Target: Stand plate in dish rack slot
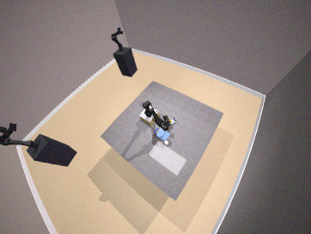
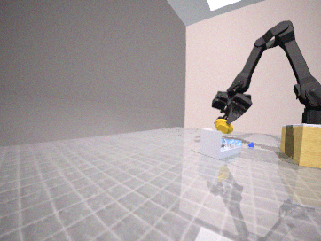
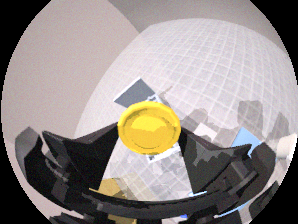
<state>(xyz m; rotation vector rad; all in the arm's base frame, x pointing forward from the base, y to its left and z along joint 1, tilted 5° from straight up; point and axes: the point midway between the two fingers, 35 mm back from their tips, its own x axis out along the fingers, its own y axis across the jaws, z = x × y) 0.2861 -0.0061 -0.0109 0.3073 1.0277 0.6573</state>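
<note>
Now: the dish rack 30 mm to the left of my gripper tip and 60 mm below it. From my gripper tip the other things lie so: plate 10 mm to the right; then white cup 60 mm ahead, 260 mm to the right, 60 mm below; then blue spoon 140 mm behind, 140 mm to the right, 80 mm below.
</note>
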